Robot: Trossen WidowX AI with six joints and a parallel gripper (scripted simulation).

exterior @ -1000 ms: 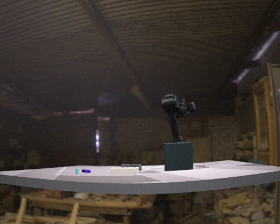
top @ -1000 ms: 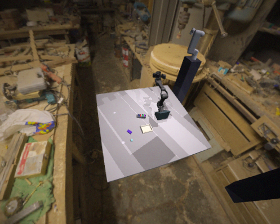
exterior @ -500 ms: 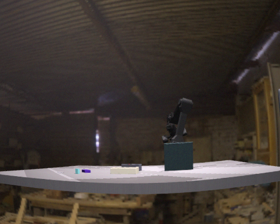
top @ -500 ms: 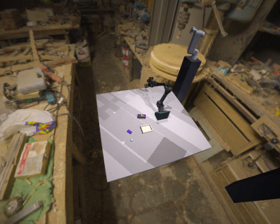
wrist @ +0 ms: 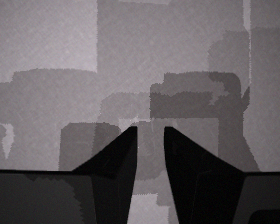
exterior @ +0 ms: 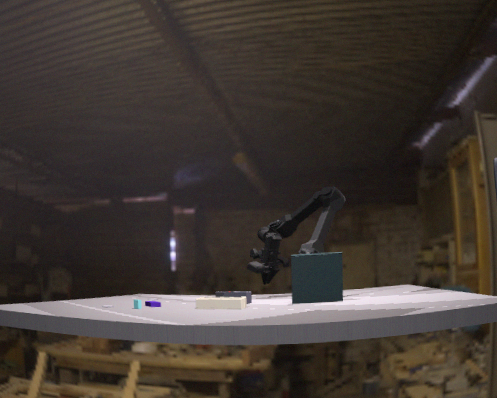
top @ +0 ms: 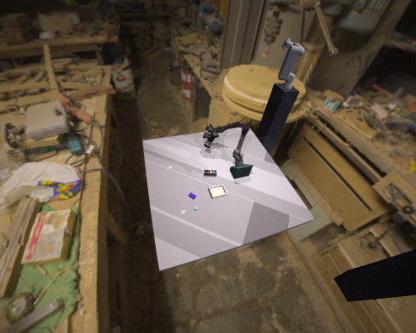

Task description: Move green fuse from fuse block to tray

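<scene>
The green fuse is 6 cm ahead of my gripper tip, 36 cm to the left of it and 3 cm below it. The rest, counted from my gripper tip: red fuse: 9 cm ahead, 35 cm to the left, 3 cm below; white fuse: 7 cm ahead, 35 cm to the left, 3 cm below; blue fuse: 11 cm ahead, 34 cm to the left, 3 cm below.
</scene>
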